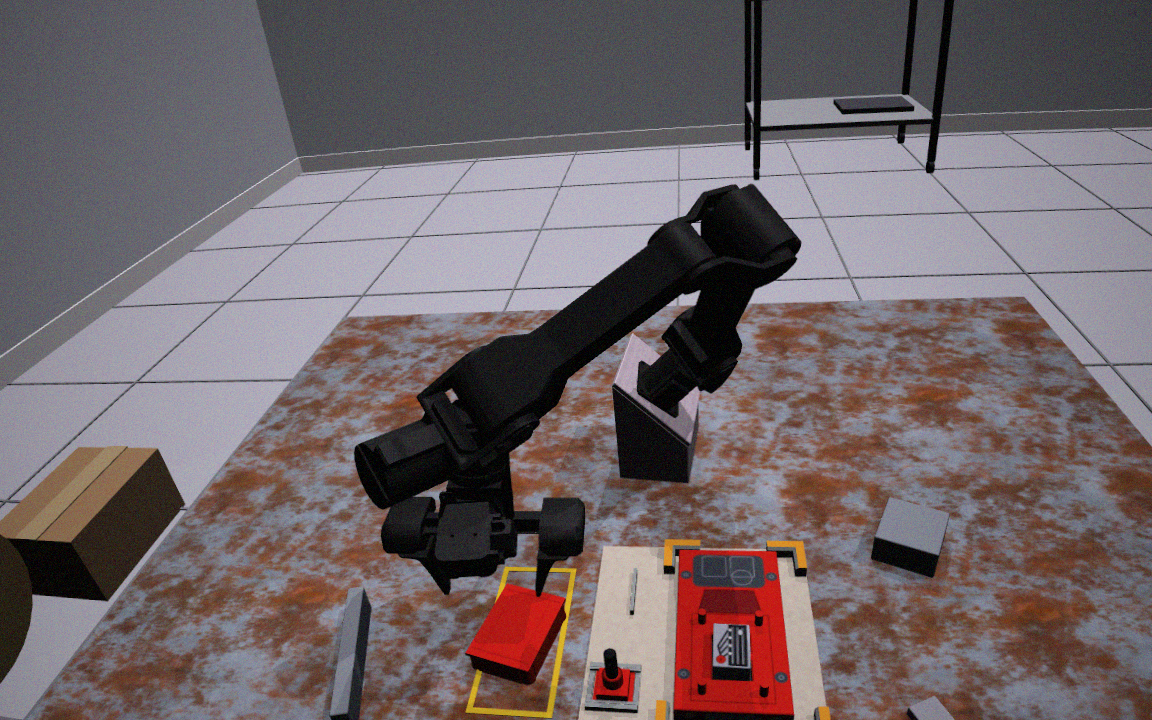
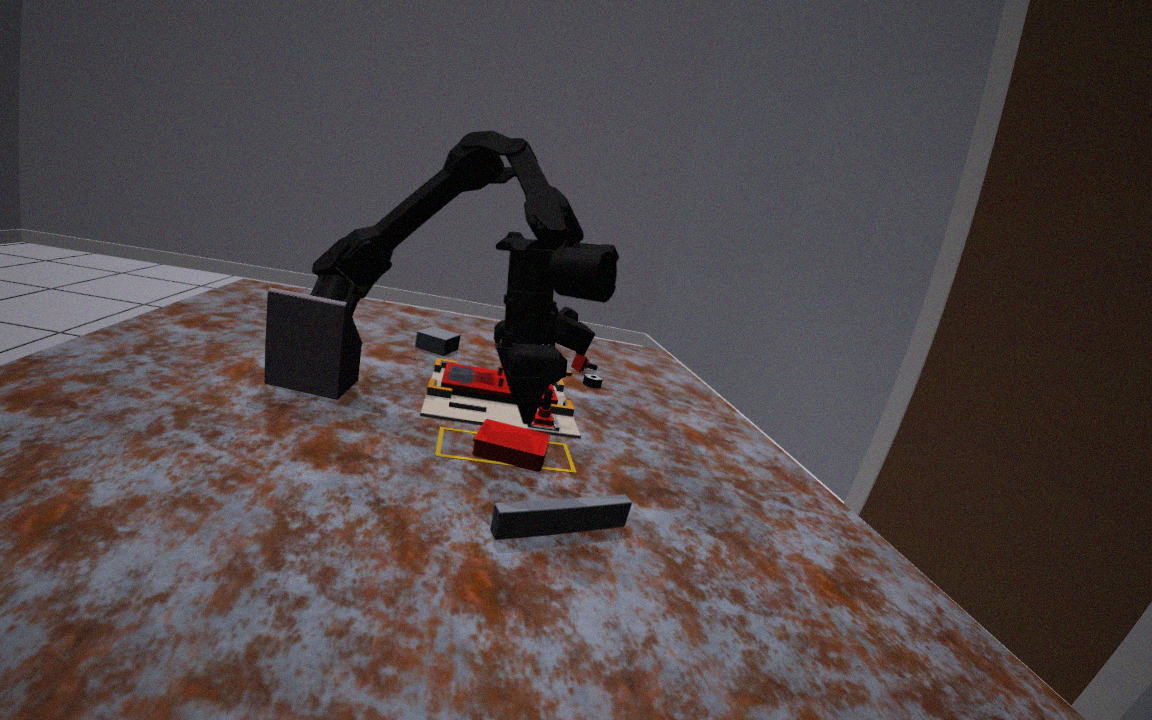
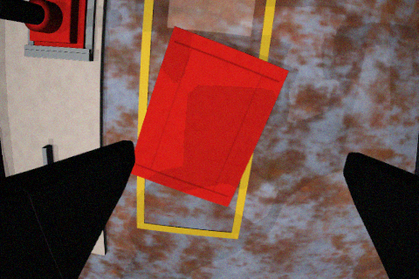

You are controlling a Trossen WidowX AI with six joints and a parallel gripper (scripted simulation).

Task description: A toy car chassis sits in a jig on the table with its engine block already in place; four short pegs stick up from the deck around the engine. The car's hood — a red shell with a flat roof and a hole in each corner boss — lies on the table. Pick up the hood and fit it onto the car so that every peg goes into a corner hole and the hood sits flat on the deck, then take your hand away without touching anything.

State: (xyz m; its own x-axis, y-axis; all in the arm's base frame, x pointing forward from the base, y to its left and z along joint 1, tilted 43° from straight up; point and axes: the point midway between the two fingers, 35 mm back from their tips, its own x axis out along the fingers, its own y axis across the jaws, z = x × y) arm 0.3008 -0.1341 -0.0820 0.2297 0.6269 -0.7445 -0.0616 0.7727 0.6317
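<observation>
The red hood is 6 cm below my gripper tip and 2 cm to the left of it. Round my gripper tip: engine block: 24 cm to the left, 5 cm below, 3 cm ahead; then jig: 22 cm to the left, 6 cm below.
</observation>
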